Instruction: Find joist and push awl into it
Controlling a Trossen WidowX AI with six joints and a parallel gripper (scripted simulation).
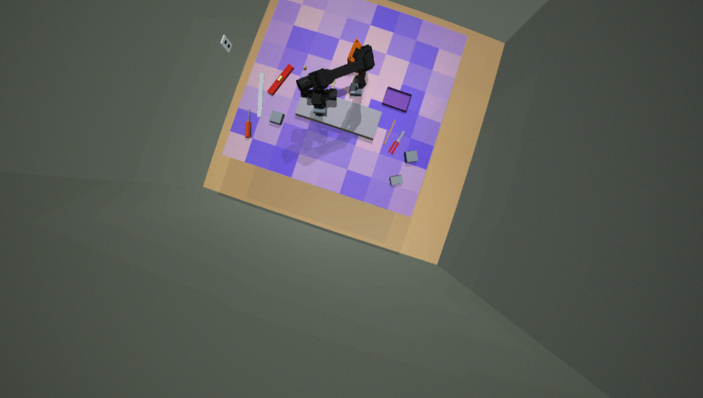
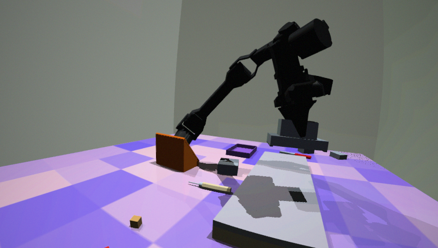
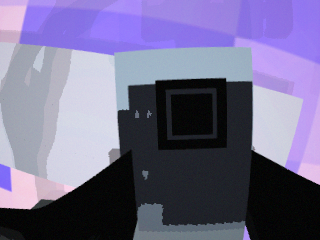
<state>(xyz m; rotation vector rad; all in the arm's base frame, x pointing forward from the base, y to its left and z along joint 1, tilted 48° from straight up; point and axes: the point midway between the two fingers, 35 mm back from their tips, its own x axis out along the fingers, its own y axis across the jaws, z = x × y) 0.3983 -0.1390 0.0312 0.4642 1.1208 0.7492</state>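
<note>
Right now the purple tray is 40 cm to the left of my gripper tip, 27 cm behind it and 16 cm below it. Round my gripper tip: stud finder light: 3 cm above, 2 cm ahead, 1 cm to the left; stud finder: 2 cm above, 1 cm ahead; awl: 22 cm behind, 17 cm below, 2 cm to the right.
</note>
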